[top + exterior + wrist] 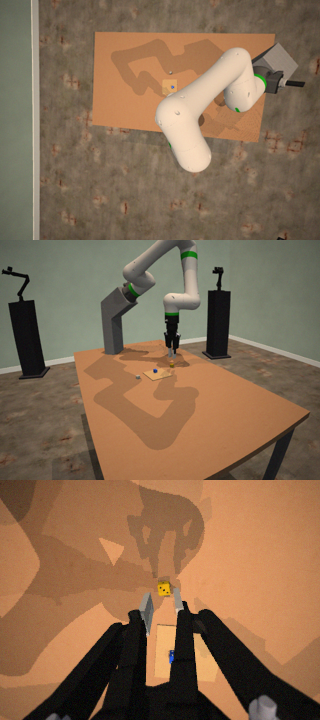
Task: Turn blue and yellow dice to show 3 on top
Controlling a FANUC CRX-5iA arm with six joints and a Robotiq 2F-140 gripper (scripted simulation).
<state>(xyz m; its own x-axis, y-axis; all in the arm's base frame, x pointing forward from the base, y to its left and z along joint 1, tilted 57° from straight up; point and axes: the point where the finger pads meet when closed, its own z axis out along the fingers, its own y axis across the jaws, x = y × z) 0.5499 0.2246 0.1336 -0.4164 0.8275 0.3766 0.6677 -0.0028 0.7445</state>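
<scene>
My gripper is now 9 cm above the yellow die. Round my hand: blue die 8 cm ahead, 13 cm to the right, 8 cm below; white die 14 cm ahead, 25 cm to the right, 9 cm below; tan mat 11 cm ahead, 12 cm to the right, 10 cm below.
</scene>
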